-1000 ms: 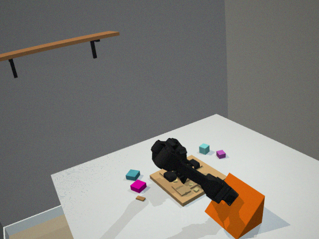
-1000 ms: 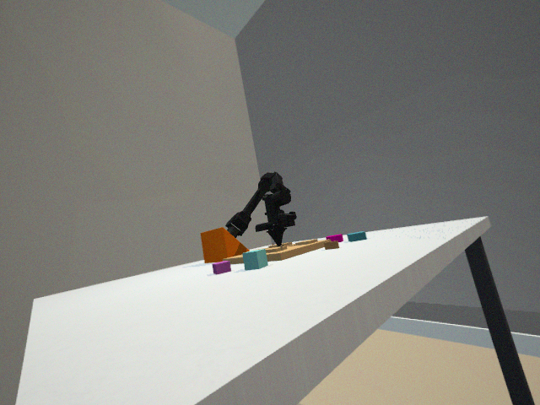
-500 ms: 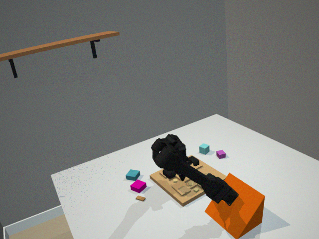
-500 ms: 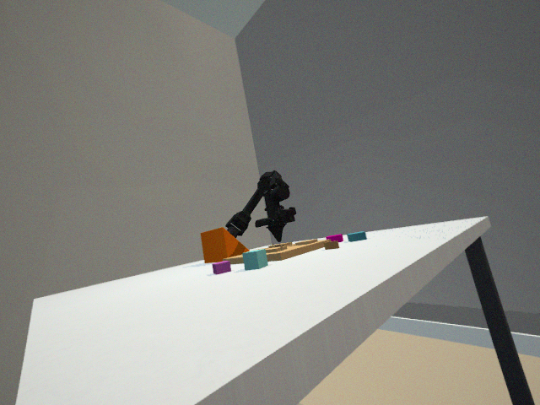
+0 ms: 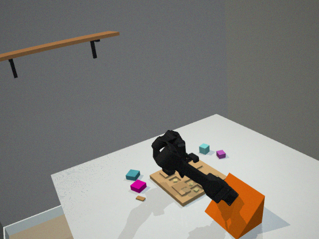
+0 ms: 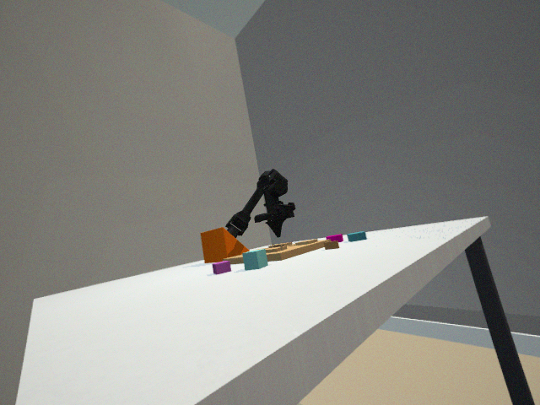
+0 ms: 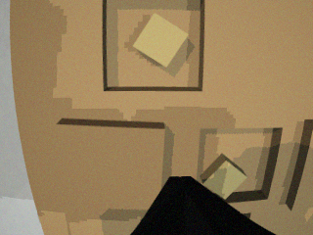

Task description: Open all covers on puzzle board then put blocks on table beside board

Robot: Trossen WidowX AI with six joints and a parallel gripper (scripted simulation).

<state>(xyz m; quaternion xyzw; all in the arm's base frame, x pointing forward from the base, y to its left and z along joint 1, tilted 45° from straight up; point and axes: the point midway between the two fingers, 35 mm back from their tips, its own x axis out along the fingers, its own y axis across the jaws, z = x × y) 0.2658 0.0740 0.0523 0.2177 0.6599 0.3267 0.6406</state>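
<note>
Now: gripper tip 5 cm to the left of the tan puzzle board, 4 cm short of it and 4 cm above it. The rest, counted from my gripper tip: flat brown piece 22 cm to the left, 6 cm below, 4 cm ahead; then teal block 23 cm ahead, 19 cm to the left, 5 cm below; then magenta block 20 cm to the left, 12 cm ahead, 5 cm below.
</note>
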